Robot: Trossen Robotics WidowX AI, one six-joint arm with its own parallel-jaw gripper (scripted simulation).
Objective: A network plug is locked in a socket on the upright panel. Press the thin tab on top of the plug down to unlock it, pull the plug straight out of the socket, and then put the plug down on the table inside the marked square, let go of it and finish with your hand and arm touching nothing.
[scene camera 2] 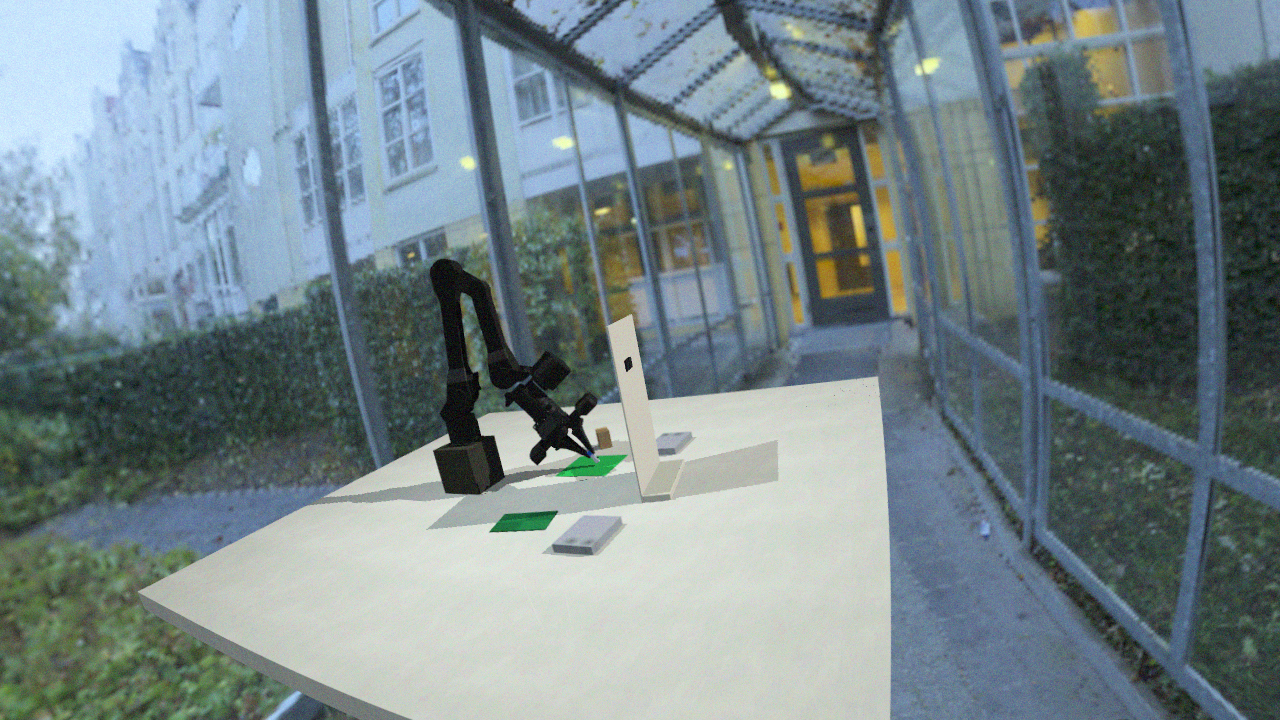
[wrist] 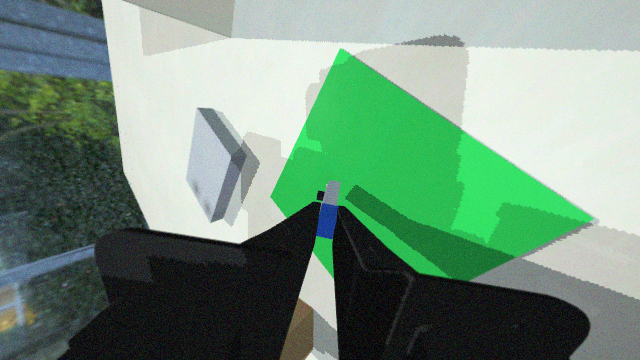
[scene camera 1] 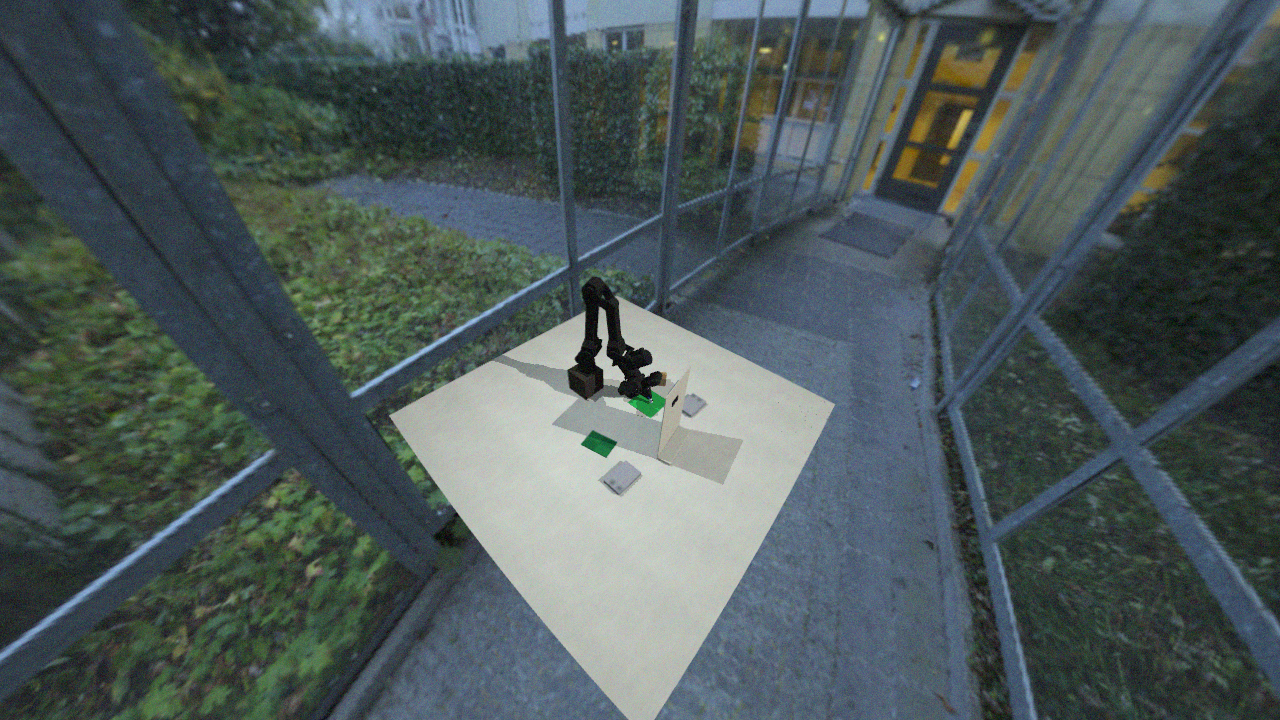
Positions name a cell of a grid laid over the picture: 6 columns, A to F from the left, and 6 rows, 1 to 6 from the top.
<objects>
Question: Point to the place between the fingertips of my gripper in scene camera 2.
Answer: C4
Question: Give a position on an upright panel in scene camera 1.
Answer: D4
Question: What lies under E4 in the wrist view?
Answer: A bright green marked square.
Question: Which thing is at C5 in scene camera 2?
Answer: A dark green patch.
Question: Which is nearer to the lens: the network plug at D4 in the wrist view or the flat grey block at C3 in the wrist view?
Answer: The network plug.
</objects>
